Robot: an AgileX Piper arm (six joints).
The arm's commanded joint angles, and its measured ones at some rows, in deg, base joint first. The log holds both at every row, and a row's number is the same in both.
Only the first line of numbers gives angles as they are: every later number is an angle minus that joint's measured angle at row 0.
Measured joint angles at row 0: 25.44 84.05 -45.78 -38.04 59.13 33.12
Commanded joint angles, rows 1 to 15: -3.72 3.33 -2.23 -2.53 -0.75 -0.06; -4.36 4.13 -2.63 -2.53 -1.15 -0.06; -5.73 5.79 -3.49 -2.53 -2.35 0.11; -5.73 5.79 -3.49 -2.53 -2.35 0.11; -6.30 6.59 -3.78 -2.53 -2.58 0.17; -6.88 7.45 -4.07 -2.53 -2.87 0.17; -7.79 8.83 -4.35 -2.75 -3.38 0.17; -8.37 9.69 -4.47 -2.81 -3.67 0.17; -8.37 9.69 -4.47 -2.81 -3.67 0.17; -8.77 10.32 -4.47 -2.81 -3.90 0.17; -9.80 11.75 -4.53 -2.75 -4.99 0.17; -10.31 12.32 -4.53 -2.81 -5.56 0.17; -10.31 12.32 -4.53 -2.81 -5.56 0.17; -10.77 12.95 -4.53 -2.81 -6.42 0.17; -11.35 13.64 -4.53 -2.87 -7.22 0.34
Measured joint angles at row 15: -10.49 12.84 -4.12 -0.92 -6.88 0.00
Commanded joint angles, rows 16 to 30: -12.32 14.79 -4.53 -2.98 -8.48 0.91; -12.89 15.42 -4.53 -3.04 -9.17 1.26; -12.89 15.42 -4.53 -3.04 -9.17 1.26; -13.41 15.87 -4.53 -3.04 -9.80 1.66; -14.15 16.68 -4.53 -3.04 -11.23 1.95; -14.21 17.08 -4.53 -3.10 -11.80 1.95; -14.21 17.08 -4.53 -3.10 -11.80 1.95; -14.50 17.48 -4.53 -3.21 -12.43 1.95; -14.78 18.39 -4.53 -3.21 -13.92 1.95; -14.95 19.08 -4.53 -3.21 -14.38 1.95; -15.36 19.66 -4.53 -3.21 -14.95 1.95; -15.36 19.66 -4.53 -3.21 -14.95 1.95; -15.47 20.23 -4.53 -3.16 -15.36 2.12; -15.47 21.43 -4.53 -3.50 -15.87 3.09; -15.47 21.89 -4.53 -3.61 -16.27 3.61
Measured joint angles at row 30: -15.01 20.74 -4.18 -1.32 -16.27 1.95
